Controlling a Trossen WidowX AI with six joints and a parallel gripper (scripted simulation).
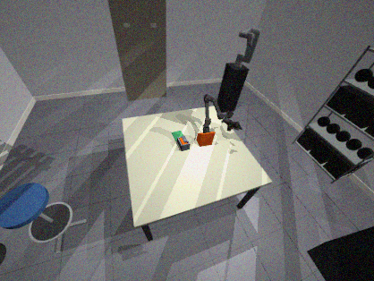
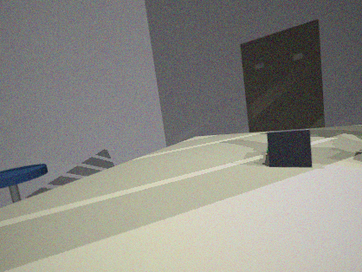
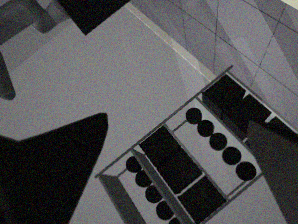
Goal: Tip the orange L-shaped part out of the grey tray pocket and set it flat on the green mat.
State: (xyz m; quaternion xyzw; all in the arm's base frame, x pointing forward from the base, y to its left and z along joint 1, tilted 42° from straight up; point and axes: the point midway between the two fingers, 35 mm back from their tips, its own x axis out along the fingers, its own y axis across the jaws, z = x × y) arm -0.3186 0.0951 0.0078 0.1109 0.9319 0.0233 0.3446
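Now: the orange L-shaped part 590 mm ahead of my gripper tip, 90 mm to the right of it and 170 mm below it. Round my gripper tip: green mat: 610 mm ahead, 260 mm to the right, 230 mm below.
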